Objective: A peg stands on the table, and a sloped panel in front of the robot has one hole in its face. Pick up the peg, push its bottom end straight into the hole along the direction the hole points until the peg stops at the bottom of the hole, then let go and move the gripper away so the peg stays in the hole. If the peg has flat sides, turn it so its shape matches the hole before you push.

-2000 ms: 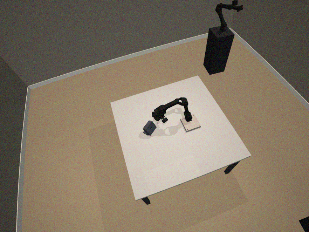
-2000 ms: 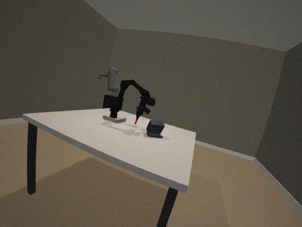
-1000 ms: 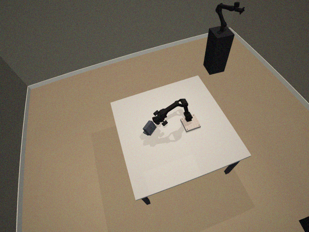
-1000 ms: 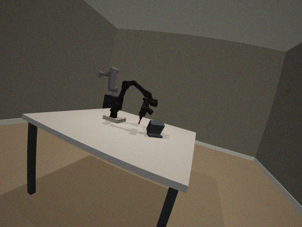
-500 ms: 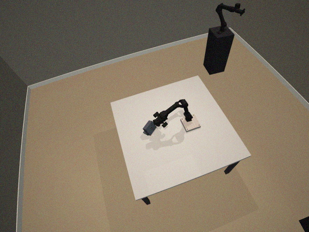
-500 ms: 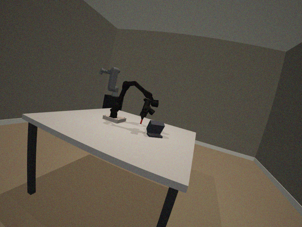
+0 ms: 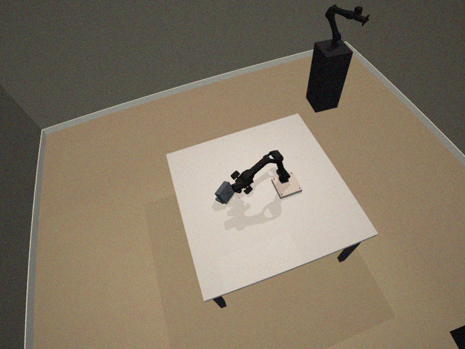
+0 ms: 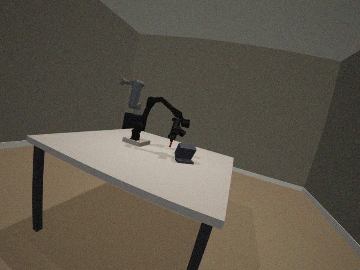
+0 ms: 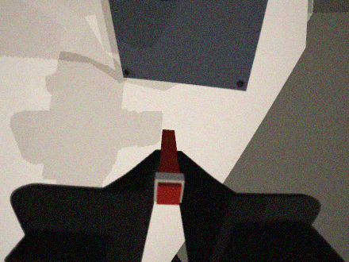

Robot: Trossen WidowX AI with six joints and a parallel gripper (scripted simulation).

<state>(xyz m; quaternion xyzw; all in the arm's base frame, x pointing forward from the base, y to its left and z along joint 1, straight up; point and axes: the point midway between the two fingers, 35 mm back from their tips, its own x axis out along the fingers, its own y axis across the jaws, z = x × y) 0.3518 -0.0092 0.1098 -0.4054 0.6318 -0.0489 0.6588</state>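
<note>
Now: the sloped panel 120 mm ahead of my gripper tip, 40 mm below it and 30 mm to the left of it. The rest, counted from my gripper tip: red square-sided peg (10 mm to the left, 10 mm above).
</note>
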